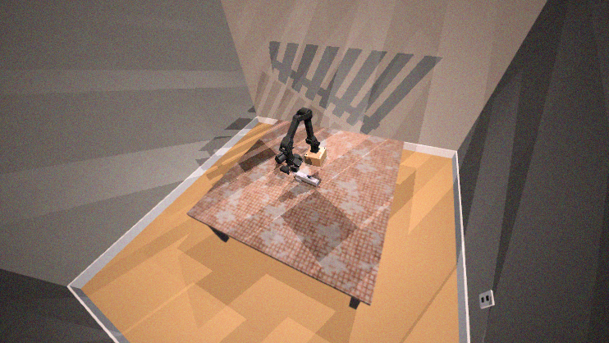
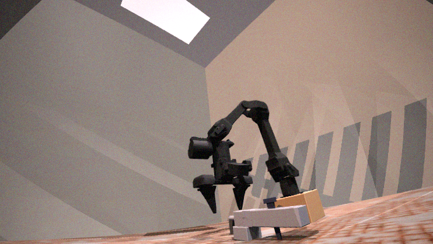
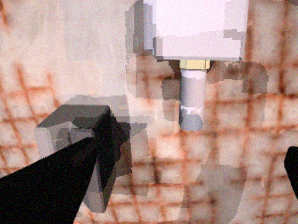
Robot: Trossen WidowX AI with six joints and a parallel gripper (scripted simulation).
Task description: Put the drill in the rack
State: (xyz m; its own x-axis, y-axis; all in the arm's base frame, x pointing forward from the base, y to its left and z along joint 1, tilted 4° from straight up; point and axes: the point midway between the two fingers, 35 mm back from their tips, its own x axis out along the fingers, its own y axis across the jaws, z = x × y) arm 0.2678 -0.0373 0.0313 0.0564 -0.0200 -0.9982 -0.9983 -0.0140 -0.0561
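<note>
My gripper tip is 70 mm to the right of the drill and 20 mm above it. Also, from my gripper tip: dark key 150 mm to the left, 20 mm below, 10 mm behind; then dark block 70 mm behind, 50 mm below, 40 mm to the right; then grey block 130 mm to the left, 30 mm below, 10 mm behind.
</note>
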